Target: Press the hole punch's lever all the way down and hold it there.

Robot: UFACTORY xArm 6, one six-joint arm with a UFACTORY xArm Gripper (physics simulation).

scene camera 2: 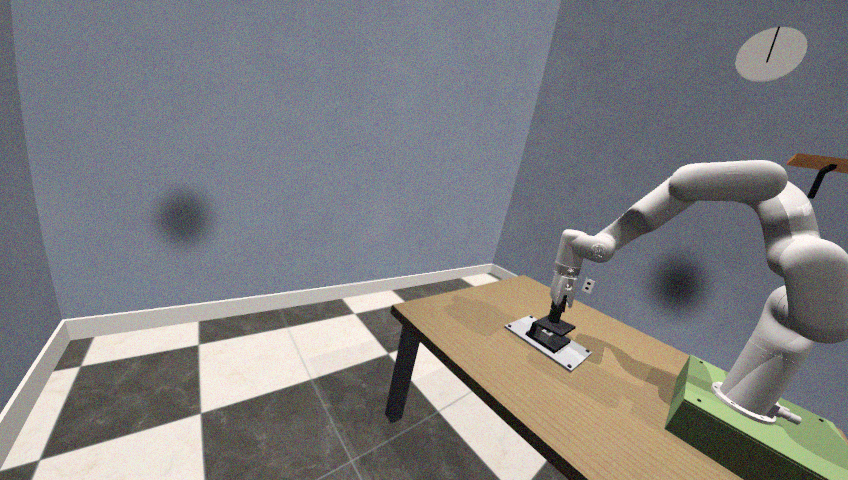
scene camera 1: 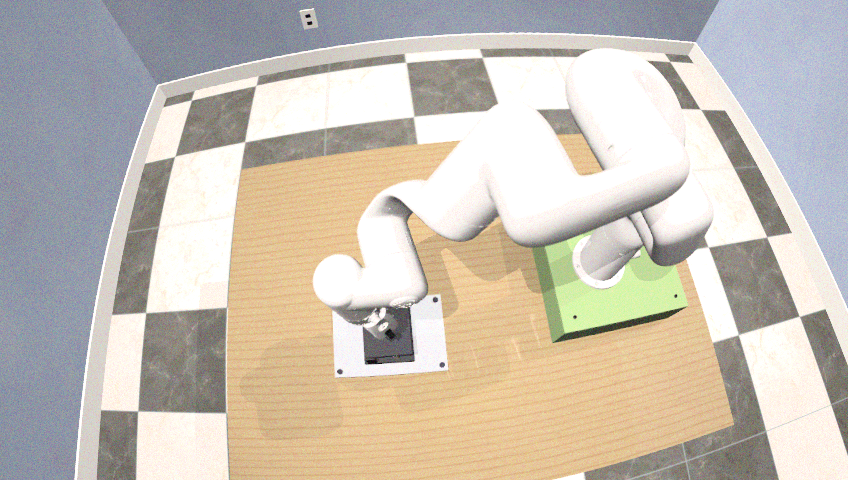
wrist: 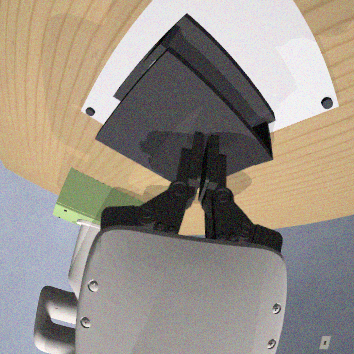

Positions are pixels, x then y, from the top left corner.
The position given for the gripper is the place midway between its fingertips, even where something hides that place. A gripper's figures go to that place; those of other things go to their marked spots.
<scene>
The gripper (wrist: pixel 203 146) is 0.14 m from the lens. A broad flat lever (wrist: pixel 158 115): 0.12 m from the lens. A white mounting plate (wrist: pixel 279 54): 0.16 m from the lens. The marked spots on the white mounting plate and the broad flat lever are 0.11 m apart.
</scene>
